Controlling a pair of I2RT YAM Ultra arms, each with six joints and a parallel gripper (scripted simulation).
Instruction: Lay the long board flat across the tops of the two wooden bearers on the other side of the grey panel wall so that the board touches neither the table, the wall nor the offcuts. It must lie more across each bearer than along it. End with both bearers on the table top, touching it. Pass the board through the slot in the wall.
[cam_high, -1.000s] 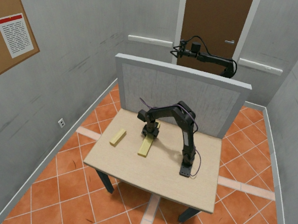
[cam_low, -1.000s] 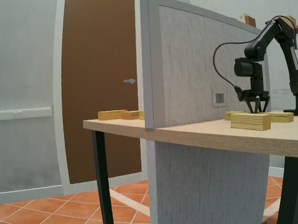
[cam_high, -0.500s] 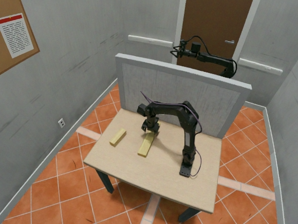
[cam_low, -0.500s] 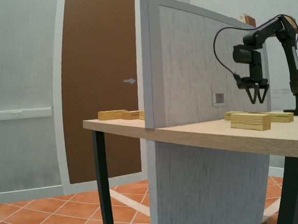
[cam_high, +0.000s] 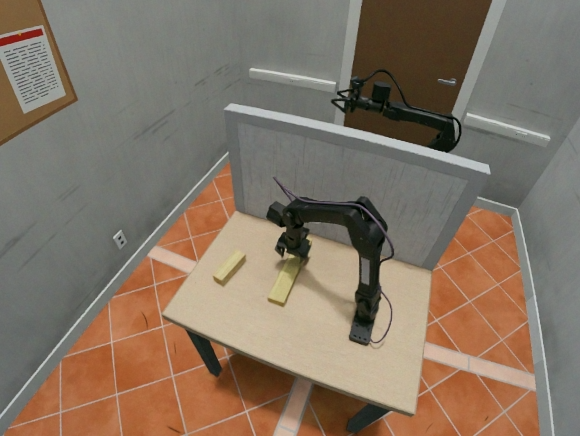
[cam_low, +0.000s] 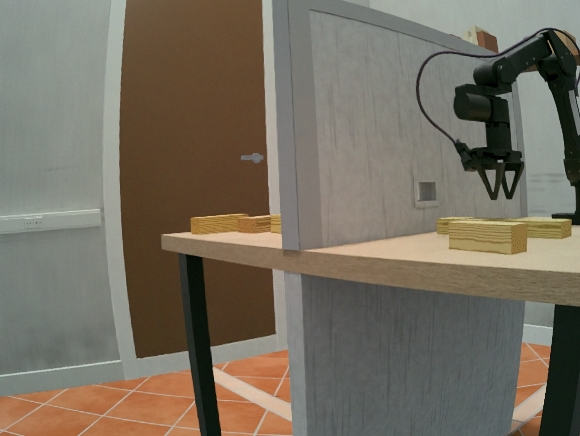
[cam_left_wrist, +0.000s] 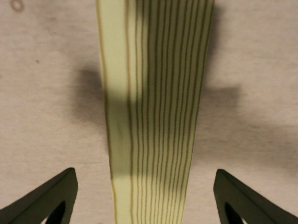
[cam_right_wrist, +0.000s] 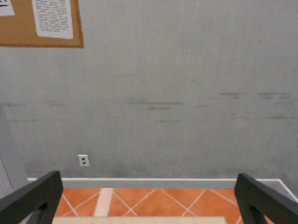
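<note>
The long board is 6 cm below my left hand. The rest, counted from my left hand: wooden offcut: 21 cm ahead, 10 cm to the left, 6 cm below.
</note>
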